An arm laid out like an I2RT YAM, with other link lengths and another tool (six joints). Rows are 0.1 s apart.
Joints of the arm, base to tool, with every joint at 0 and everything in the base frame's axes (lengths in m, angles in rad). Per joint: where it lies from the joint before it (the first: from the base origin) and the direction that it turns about. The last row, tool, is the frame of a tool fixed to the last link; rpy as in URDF.
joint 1: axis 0 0 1 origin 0.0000 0.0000 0.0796
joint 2: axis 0 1 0 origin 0.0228 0.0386 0.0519
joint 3: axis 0 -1 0 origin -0.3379 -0.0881 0.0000
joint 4: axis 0 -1 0 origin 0.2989 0.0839 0.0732
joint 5: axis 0 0 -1 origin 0.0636 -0.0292 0.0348
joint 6: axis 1 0 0 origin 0.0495 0.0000 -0.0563
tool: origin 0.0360 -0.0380 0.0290 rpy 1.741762 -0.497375 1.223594
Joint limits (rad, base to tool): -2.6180..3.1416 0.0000..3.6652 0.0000..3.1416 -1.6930..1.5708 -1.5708..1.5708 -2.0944..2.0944
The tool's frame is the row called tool.
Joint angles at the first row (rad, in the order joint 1, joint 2, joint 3, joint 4, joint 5, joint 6):
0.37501, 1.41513, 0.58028, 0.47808, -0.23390, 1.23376
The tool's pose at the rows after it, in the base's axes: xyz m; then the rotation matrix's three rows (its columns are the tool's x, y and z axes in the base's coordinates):
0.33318, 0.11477, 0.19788; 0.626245, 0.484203, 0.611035; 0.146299, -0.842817, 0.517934; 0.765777, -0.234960, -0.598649
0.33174, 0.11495, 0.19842; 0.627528, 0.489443, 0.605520; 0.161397, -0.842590, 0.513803; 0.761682, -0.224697, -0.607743
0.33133, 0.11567, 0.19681; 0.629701, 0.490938, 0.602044; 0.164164, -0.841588, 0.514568; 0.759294, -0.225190, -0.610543
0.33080, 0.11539, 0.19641; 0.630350, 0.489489, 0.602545; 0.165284, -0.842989, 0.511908; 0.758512, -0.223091, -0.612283
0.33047, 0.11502, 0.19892; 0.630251, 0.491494, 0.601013; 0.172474, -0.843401, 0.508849; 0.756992, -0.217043, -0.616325
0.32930, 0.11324, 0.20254; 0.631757, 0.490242, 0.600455; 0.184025, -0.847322, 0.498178; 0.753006, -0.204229, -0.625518
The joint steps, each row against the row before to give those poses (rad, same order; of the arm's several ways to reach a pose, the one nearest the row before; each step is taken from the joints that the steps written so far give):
0.00088, -0.01742, 0.00109, -0.02001, 0.01452, -0.01513
0.00300, -0.00488, 0.00192, -0.01763, 0.00041, -0.01282
0.00225, 0.00320, -0.00190, 0.00135, -0.00039, -0.00020
0.00072, -0.00080, -0.00156, -0.00107, 0.00301, -0.00143
-0.00010, -0.00658, 0.00594, -0.01726, 0.00007, -0.00737
-0.00115, -0.01216, 0.00767, -0.03036, 0.00530, -0.01367

